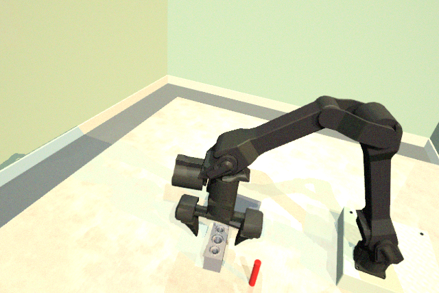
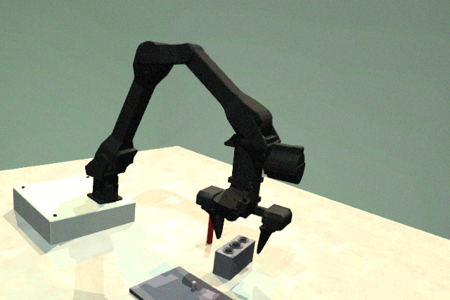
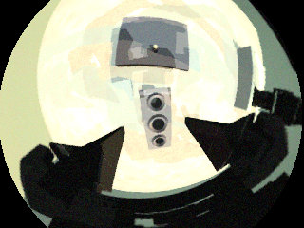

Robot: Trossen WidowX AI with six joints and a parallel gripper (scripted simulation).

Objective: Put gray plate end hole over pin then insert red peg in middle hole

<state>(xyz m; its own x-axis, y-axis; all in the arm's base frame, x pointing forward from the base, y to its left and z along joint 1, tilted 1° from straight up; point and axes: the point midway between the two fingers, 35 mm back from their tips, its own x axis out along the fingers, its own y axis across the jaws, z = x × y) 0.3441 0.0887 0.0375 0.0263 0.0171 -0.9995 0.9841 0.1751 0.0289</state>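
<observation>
Right now the gray plate is 1 cm below my gripper tip. Also, from my gripper tip: red peg (11 cm behind, 4 cm to the left, 1 cm below); dark base (14 cm to the right, 4 cm below).
</observation>
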